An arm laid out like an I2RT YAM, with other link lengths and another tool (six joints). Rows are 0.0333 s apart.
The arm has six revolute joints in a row. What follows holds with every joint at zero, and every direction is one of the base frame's.
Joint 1 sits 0.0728 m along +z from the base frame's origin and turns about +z.
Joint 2 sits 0.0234 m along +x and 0.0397 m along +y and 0.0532 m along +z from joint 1 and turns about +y.
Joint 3 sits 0.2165 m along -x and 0.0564 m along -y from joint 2 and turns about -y.
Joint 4 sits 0.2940 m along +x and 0.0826 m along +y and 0.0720 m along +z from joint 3 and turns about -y.
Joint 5 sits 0.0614 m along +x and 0.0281 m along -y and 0.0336 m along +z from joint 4 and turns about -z.
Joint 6 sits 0.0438 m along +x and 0.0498 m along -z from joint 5 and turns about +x.
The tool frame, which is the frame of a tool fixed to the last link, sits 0.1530 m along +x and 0.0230 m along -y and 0.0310 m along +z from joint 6; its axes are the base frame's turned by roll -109.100, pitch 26.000 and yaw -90.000 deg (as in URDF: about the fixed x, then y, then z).
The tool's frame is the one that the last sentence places.
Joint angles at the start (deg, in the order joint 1, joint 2, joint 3, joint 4, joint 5, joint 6): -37.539, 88.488, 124.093, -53.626, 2.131, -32.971
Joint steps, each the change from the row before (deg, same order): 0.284, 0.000, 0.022, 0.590, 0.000, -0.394; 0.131, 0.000, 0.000, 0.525, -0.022, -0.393; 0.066, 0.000, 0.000, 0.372, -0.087, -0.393; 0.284, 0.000, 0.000, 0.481, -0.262, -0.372; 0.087, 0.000, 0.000, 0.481, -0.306, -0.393; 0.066, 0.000, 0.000, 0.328, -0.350, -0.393; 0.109, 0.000, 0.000, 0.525, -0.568, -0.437
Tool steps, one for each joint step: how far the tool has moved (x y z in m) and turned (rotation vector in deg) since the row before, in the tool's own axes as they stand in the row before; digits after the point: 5 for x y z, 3 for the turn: -0.00221, -0.00270, -0.00155, 0.644, -0.031, -0.495; -0.00109, -0.00227, -0.00112, 0.541, 0.062, -0.415; -0.00086, -0.00164, -0.00078, 0.390, 0.039, -0.408; -0.00312, -0.00232, -0.00125, 0.556, -0.291, -0.562; -0.00168, -0.00222, -0.00105, 0.535, -0.163, -0.483; -0.00175, -0.00161, -0.00075, 0.390, -0.205, -0.498; -0.00271, -0.00257, -0.00121, 0.630, -0.396, -0.621
